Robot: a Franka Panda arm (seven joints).
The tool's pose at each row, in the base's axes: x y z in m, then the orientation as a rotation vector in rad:
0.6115 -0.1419 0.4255 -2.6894 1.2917 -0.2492
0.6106 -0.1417 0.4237 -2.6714 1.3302 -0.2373
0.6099 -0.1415 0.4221 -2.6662 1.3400 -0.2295
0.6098 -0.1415 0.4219 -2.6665 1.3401 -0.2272
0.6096 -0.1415 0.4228 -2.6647 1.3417 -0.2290
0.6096 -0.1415 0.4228 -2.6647 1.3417 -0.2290
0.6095 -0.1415 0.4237 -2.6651 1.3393 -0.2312
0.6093 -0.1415 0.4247 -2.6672 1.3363 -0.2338
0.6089 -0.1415 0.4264 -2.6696 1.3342 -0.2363
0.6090 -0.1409 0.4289 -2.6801 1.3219 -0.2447
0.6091 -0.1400 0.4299 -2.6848 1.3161 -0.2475
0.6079 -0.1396 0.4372 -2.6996 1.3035 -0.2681
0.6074 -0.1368 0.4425 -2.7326 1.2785 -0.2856
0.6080 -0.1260 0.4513 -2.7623 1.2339 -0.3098
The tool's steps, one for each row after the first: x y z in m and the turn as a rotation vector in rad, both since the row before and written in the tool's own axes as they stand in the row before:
-0.0009 0.0009 0.0016 -0.0045 -0.0043 0.0287
-0.0007 0.0007 0.0014 -0.0018 -0.0042 0.0078
-0.0001 0.0001 0.0002 -0.0008 -0.0013 0.0001
-0.0001 0.0000 -0.0009 0.0012 0.0009 0.0014
0.0000 0.0000 0.0000 0.0000 0.0000 0.0000
0.0000 -0.0001 -0.0009 0.0012 0.0009 -0.0016
0.0000 0.0000 -0.0010 0.0002 0.0016 -0.0026
-0.0001 0.0000 -0.0017 -0.0005 0.0018 -0.0022
-0.0002 -0.0009 -0.0024 -0.0013 0.0058 -0.0111
-0.0006 -0.0008 -0.0009 -0.0007 0.0019 -0.0051
-0.0004 -0.0008 -0.0074 -0.0022 0.0148 -0.0135
-0.0020 -0.0024 -0.0052 -0.0127 0.0158 -0.0267
-0.0068 -0.0089 -0.0082 -0.0010 0.0152 -0.0365

